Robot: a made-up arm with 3 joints. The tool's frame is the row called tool.
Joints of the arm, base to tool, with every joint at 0 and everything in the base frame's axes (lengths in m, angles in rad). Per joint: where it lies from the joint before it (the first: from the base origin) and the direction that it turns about. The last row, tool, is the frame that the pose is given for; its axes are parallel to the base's.
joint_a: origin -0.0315 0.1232 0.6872 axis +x
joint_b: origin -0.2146 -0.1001 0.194 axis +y
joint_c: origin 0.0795 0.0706 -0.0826 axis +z
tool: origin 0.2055 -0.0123 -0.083
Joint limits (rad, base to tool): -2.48..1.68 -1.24..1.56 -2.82..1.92
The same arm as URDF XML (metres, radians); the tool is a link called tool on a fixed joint. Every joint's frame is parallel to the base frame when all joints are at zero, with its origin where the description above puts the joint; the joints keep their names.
<robot name="arm">
<link name="base_link"/>
<link name="link1"/>
<link name="link2"/>
<link name="link3"/>
<link name="tool"/>
<joint name="joint_a" type="revolute"><parent link="base_link"/><child link="link1"/><origin xyz="-0.0315 0.1232 0.6872"/><axis xyz="1 0 0"/><limit lower="-2.48" upper="1.68"/></joint>
<joint name="joint_b" type="revolute"><parent link="link1"/><child link="link2"/><origin xyz="-0.2146 -0.1001 0.194"/><axis xyz="0 1 0"/><limit lower="-1.24" upper="1.56"/></joint>
<joint name="joint_c" type="revolute"><parent link="link2"/><child link="link3"/><origin xyz="0.0795 0.0706 -0.0826"/><axis xyz="0 0 1"/><limit lower="-2.82" upper="1.92"/></joint>
<joint name="tool_fixed" type="fixed"><parent link="link3"/><child link="tool"/><origin xyz="0.2055 -0.0123 -0.083"/></joint>
</robot>

